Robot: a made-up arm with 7 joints.
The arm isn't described. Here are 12 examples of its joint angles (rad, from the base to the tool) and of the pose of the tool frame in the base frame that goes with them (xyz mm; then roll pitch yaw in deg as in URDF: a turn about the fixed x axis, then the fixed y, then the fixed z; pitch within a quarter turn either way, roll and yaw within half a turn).
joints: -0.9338 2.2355 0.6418 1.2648 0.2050 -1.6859 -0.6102
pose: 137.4 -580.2 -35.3 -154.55 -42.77 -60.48
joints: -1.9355 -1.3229 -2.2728 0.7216 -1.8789 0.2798 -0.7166
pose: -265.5 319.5 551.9 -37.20 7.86 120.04
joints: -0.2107 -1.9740 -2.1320 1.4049 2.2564 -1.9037 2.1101
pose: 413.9 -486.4 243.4 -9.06 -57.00 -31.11
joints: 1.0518 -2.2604 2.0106 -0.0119 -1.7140 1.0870 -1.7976
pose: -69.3 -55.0 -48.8 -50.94 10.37 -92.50
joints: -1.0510 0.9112 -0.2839 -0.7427 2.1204 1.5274 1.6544
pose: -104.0 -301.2 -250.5 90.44 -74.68 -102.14
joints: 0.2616 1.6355 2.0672 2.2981 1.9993 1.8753 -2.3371
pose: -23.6 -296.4 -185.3 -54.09 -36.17 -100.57
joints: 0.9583 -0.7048 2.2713 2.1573 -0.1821 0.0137 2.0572
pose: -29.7 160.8 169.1 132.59 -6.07 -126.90
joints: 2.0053 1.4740 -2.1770 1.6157 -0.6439 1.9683 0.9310
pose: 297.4 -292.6 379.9 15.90 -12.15 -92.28
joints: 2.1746 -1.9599 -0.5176 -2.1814 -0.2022 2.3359 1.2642
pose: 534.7 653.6 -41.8 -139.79 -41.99 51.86
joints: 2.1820 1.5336 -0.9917 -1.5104 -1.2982 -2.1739 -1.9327
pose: -134.8 -2.2 610.4 -78.59 7.34 -36.68
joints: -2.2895 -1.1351 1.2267 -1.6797 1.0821 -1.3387 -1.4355
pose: 177.1 -333.7 471.9 -145.81 -2.78 2.98
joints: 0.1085 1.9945 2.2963 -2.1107 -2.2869 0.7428 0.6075
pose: -47.7 -298.0 169.7 115.00 -13.09 -39.49
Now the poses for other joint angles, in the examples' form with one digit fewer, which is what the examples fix.
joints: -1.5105 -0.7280 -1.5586 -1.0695 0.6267 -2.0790 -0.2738
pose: -169 -221 674 85.5 -22.2 -21.9
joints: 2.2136 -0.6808 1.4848 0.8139 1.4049 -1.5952 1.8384
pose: 57 457 122 -33.5 -0.2 61.5
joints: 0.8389 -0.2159 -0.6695 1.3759 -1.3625 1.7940 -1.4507
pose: -498 374 -178 136.8 -36.6 78.2
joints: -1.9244 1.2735 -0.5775 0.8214 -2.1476 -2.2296 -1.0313
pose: -117 -687 59 148.6 -4.3 175.0
